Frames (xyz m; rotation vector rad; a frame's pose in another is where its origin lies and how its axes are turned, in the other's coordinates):
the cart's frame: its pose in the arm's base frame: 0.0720 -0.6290 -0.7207 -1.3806 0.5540 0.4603
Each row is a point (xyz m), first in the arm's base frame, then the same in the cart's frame.
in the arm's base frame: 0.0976 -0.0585 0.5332
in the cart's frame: -0.7589 -0.9181 0.6926
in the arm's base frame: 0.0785 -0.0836 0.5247
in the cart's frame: -0.7683 -0.9033 0.6650
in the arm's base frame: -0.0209 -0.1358 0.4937
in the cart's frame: -0.8269 -0.8260 0.6005
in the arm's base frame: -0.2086 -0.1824 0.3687
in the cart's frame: -0.8975 -0.6207 0.5237
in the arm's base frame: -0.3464 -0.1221 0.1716
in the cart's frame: -0.8861 -0.3744 0.5503
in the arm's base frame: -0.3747 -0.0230 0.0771
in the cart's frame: -0.8519 -0.2696 0.6363
